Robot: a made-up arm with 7 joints. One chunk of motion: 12 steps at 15 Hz.
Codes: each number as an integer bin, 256 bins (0 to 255) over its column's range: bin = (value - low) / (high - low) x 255, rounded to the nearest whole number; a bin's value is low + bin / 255 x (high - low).
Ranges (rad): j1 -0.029..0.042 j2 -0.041..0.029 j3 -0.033..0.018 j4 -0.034..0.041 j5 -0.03..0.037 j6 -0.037..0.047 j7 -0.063..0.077
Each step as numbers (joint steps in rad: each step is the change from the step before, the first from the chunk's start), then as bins.
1 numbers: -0.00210 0.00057 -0.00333 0.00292 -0.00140 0.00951 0.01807
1 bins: 97 151 148 126 109 141 148
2 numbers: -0.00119 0.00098 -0.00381 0.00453 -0.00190 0.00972 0.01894
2 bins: 100 153 146 131 107 142 149
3 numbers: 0.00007 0.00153 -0.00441 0.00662 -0.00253 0.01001 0.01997
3 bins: 104 155 143 138 105 143 151
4 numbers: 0.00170 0.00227 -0.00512 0.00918 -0.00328 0.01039 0.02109
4 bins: 110 158 139 147 102 144 153
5 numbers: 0.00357 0.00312 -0.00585 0.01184 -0.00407 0.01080 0.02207
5 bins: 117 161 136 156 99 145 155
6 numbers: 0.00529 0.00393 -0.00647 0.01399 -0.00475 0.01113 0.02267
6 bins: 123 164 133 163 96 146 156
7 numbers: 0.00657 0.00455 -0.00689 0.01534 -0.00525 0.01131 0.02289
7 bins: 128 166 131 168 94 147 156
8 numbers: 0.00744 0.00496 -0.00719 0.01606 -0.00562 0.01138 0.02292
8 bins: 131 167 129 170 93 147 156
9 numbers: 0.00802 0.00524 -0.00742 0.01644 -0.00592 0.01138 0.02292
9 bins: 133 168 128 171 92 147 156
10 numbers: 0.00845 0.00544 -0.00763 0.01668 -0.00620 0.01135 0.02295
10 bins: 135 169 127 172 91 147 157
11 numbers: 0.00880 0.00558 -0.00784 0.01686 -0.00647 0.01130 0.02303
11 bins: 136 170 126 173 90 147 157
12 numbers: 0.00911 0.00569 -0.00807 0.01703 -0.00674 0.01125 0.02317
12 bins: 137 170 125 174 89 146 157
